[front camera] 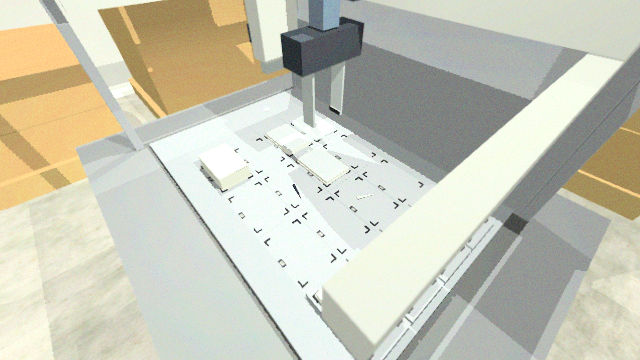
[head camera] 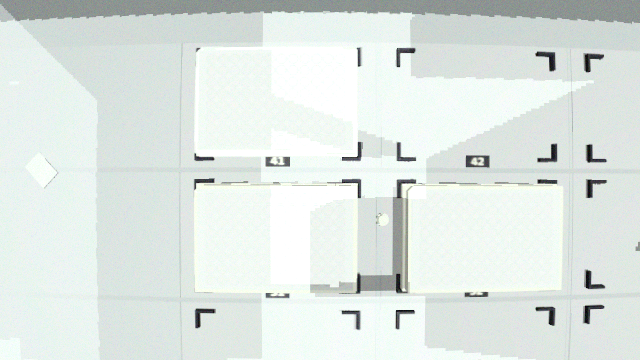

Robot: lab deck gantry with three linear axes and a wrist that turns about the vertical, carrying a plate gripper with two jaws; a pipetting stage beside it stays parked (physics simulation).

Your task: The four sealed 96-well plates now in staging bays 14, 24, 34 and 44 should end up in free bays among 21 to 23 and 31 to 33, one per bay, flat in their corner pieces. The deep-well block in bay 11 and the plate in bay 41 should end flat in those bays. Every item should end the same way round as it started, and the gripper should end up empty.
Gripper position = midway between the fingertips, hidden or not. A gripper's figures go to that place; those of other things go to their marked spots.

Labels:
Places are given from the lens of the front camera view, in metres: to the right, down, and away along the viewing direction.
gripper [front camera: 323, 118]: 0.01, -0.15, 0.65
deep-well block [front camera: 225, 167]: -0.25, -0.03, 0.70

